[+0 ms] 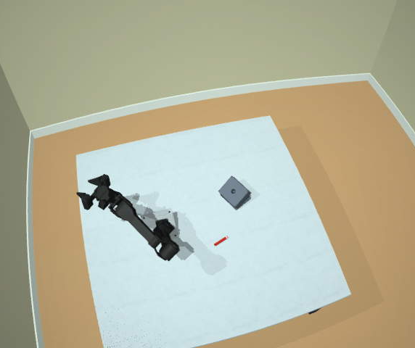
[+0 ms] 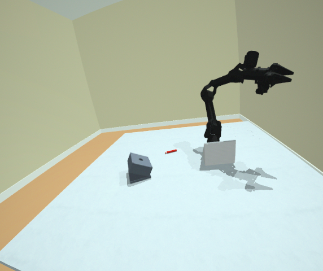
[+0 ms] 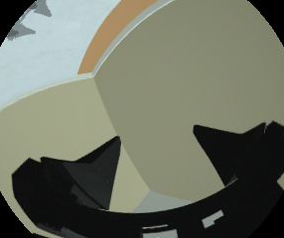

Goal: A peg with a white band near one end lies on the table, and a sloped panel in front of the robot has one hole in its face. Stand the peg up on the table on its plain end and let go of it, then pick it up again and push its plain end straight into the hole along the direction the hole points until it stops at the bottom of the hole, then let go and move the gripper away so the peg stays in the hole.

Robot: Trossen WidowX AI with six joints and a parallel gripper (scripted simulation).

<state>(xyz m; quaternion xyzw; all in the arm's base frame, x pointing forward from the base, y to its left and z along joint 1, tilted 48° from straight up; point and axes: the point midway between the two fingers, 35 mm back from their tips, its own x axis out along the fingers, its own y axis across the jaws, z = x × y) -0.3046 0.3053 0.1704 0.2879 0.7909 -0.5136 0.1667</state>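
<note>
My gripper tip is 61 cm short of the red peg, 41 cm above it and 22 cm to the left of it. Also, from my gripper tip: grey sloped panel: 74 cm ahead, 35 cm below.
</note>
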